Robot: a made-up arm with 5 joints.
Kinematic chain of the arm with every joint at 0, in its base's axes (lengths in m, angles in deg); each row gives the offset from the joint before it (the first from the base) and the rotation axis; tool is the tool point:
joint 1: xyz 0 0 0.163 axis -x
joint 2: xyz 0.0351 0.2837 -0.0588 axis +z
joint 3: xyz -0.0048 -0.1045 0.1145 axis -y
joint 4: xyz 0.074 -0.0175 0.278 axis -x
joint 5: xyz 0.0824 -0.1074 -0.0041 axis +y
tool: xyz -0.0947 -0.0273 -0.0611
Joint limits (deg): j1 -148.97..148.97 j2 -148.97..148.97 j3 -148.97..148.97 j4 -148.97..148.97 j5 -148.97..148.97
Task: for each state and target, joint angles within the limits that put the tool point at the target. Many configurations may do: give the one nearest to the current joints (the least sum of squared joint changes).
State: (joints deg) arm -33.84 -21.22 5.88 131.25 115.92
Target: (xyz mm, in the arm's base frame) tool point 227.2 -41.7 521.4
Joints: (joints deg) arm -41.41 -36.29 -12.16 140.96 119.78
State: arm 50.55 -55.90 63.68 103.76 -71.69
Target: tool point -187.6 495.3 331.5
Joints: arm 53.48 -37.74 36.34 90.11 -72.22
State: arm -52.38 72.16 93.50 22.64 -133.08
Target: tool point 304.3 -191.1 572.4
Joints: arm -44.43 94.09 63.52 21.22 -133.09
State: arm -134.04 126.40 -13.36 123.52 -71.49
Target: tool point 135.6 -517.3 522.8
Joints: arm -87.01 118.84 18.28 134.26 -53.61
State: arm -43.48 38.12 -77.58 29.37 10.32
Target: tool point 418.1 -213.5 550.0
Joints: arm -89.22 50.34 -56.21 49.18 20.90
